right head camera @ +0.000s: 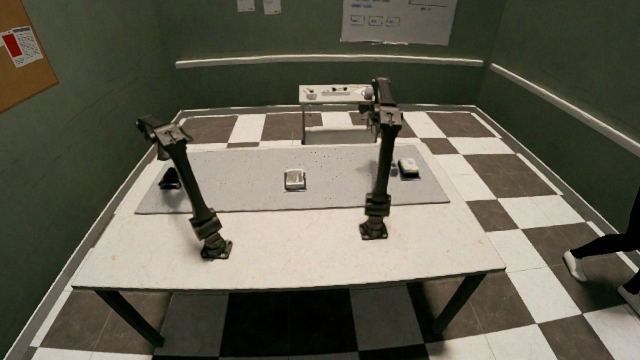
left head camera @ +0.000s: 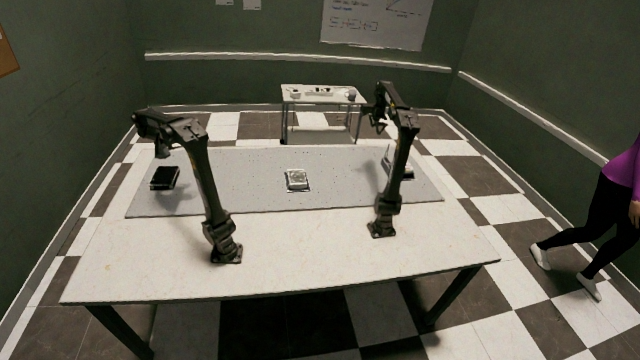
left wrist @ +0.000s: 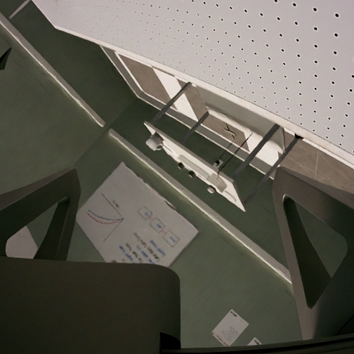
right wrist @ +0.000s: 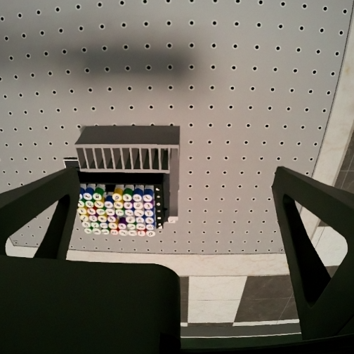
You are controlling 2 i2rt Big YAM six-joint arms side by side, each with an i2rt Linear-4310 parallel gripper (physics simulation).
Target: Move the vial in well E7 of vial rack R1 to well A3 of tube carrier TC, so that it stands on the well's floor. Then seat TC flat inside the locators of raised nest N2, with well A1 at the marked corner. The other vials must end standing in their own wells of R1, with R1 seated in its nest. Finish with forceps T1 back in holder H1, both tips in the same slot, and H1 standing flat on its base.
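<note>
Vial rack R1 is full of coloured, white-capped vials at the right of the board. Grey slotted holder H1 stands against it; forceps T1 appears as a grey bar at its right end. Its slot seating is unclear. Pale carrier TC sits in a dark-edged nest mid-board. Black raised nest N2 stands at the left. My left gripper is open and empty above N2's area, facing the far wall. My right gripper is open and empty, high above the board near H1.
A perforated grey board lies on the pale table. A small side table with items stands beyond it. A person walks on the floor at the right.
</note>
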